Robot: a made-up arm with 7 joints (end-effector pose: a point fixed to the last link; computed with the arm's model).
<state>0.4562 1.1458 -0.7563 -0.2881 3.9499 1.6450 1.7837</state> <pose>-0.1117 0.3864 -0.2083 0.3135 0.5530 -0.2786 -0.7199</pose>
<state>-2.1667 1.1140 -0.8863 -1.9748 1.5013 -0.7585 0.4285</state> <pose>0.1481 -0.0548 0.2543 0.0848 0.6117 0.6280 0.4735</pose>
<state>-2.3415 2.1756 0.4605 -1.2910 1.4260 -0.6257 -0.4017</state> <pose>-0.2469 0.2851 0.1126 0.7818 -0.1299 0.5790 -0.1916</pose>
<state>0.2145 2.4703 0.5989 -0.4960 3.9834 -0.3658 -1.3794</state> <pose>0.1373 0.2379 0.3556 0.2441 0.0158 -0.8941 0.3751</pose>
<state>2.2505 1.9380 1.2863 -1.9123 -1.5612 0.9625 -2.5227</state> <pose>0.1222 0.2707 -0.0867 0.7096 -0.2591 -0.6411 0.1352</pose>
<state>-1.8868 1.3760 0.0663 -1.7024 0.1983 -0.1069 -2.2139</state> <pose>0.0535 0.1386 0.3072 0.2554 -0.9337 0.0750 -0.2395</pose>
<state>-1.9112 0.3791 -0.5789 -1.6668 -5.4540 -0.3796 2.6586</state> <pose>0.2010 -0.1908 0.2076 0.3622 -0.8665 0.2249 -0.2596</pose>
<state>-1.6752 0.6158 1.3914 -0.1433 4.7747 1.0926 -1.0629</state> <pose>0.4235 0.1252 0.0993 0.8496 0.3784 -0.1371 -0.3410</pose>
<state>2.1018 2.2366 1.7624 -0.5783 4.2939 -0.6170 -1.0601</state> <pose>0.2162 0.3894 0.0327 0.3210 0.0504 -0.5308 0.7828</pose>
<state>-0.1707 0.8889 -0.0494 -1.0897 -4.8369 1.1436 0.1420</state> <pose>0.2331 0.2711 -0.2081 0.9180 -0.2440 -0.1371 0.2809</pose>
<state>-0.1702 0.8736 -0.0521 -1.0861 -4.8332 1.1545 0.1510</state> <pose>0.2332 0.2675 -0.2133 0.9158 -0.2531 -0.1260 0.2854</pose>
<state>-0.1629 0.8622 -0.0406 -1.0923 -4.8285 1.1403 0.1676</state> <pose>0.2318 0.2659 -0.2158 0.9089 -0.2617 -0.1316 0.2968</pose>
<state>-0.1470 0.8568 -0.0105 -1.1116 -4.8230 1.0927 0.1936</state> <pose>0.2286 0.2670 -0.2144 0.8954 -0.2689 -0.1596 0.3169</pose>
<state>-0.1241 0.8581 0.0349 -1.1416 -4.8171 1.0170 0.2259</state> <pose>0.2236 0.2710 -0.2092 0.8744 -0.2741 -0.2066 0.3428</pose>
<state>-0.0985 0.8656 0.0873 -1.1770 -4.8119 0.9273 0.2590</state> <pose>0.2177 0.2768 -0.2010 0.8477 -0.2762 -0.2636 0.3683</pose>
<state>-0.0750 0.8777 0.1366 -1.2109 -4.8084 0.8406 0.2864</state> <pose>0.2119 0.2832 -0.1912 0.8199 -0.2750 -0.3194 0.3874</pose>
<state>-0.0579 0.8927 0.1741 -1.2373 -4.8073 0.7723 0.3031</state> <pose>0.2076 0.2888 -0.1817 0.7978 -0.2704 -0.3644 0.3970</pose>
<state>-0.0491 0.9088 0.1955 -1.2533 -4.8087 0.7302 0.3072</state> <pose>0.2053 0.2930 -0.1736 0.7859 -0.2631 -0.3940 0.3973</pose>
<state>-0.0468 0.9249 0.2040 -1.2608 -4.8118 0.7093 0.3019</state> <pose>0.2047 0.2962 -0.1671 0.7829 -0.2540 -0.4111 0.3918</pose>
